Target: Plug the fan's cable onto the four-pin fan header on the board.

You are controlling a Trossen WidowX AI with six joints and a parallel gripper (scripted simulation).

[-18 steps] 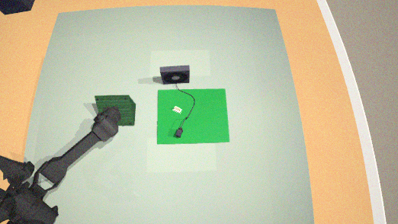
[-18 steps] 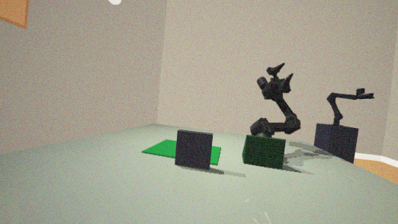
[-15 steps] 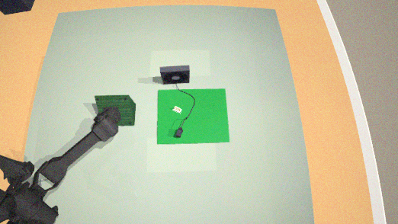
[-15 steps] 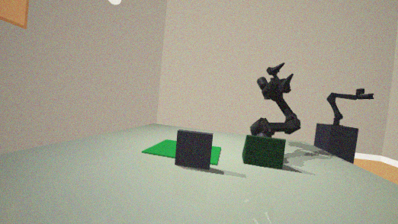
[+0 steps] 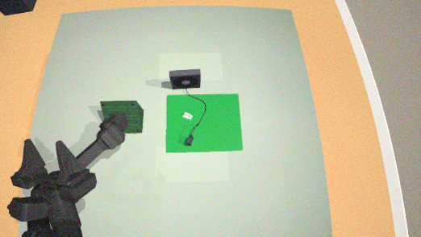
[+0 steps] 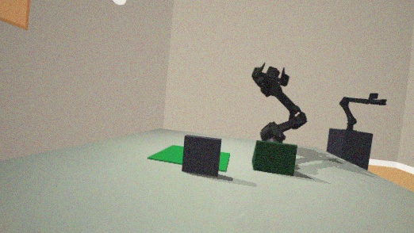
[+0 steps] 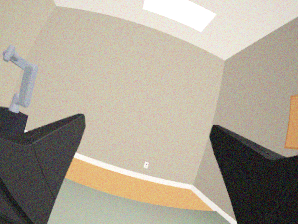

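My gripper tip is now 430 mm above the dark fan cable plug, 270 mm short of it and 70 mm to the right of it. Also, from my gripper tip: green circuit board: 470 mm below, 330 mm ahead, 140 mm to the left; then fan block: 400 mm below, 300 mm to the left, 260 mm ahead; then white four-pin fan header: 450 mm below, 260 mm ahead, 170 mm to the left.
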